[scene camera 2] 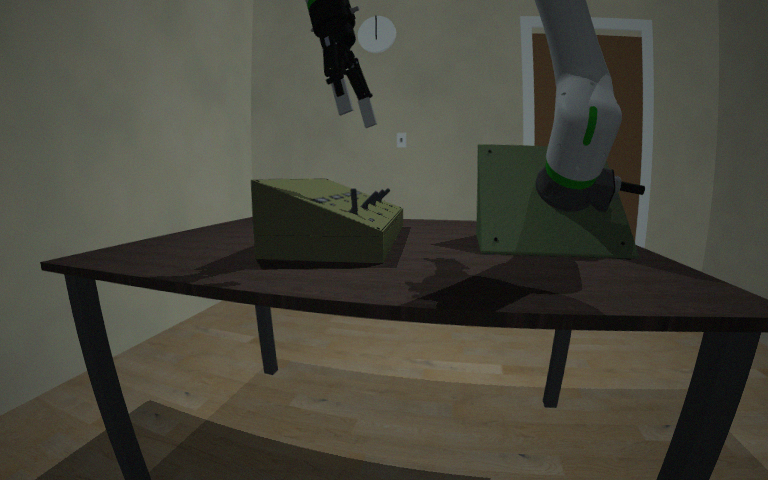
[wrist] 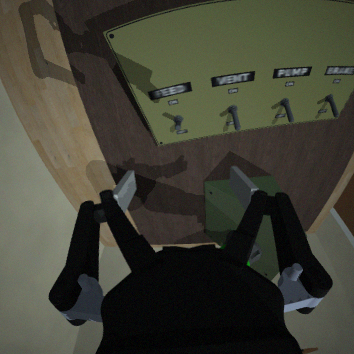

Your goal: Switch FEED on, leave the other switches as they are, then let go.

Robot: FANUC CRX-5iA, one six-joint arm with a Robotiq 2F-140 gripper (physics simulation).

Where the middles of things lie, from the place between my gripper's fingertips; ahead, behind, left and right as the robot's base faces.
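Labels:
I see the switch box (scene camera 2: 293,219), and my hand is 200 mm above it, 120 mm short of it and 150 mm to the left of it.

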